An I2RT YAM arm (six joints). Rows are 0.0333 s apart.
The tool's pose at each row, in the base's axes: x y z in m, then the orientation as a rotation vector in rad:
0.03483, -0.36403, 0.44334, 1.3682, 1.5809, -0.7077
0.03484, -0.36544, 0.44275, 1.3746, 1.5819, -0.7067
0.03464, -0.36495, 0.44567, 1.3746, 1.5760, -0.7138
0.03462, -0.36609, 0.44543, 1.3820, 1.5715, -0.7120
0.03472, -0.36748, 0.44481, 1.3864, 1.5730, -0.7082
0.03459, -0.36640, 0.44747, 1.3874, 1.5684, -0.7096
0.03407, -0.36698, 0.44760, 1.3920, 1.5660, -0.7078
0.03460, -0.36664, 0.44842, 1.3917, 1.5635, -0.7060
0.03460, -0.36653, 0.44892, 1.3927, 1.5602, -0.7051
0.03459, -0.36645, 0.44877, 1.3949, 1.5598, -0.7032
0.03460, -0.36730, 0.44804, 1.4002, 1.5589, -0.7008
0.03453, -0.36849, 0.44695, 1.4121, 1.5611, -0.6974
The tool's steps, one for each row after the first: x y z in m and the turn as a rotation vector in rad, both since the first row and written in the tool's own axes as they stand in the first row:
-0.00011, -0.00038, 0.00148, 0.0033, 0.0043, 0.0023
-0.00250, -0.00008, -0.00026, 0.0076, -0.0019, 0.0028
-0.00280, -0.00039, 0.00083, 0.0107, -0.0007, 0.0091
-0.00287, -0.00068, 0.00232, 0.0110, 0.0038, 0.0116
-0.00476, -0.00021, 0.00021, 0.0123, 0.0007, 0.0141
-0.00514, -0.00083, 0.00052, 0.0139, 0.0020, 0.0181
-0.00571, -0.00013, 0.00001, 0.0124, 0.0007, 0.0202
-0.00611, -0.00004, -0.00030, 0.0123, -0.0008, 0.0229
-0.00594, -0.00005, -0.00031, 0.0124, 0.0006, 0.0248
-0.00567, -0.00033, 0.00074, 0.0141, 0.0035, 0.0285
-0.00524, -0.00081, 0.00222, 0.0193, 0.0122, 0.0332

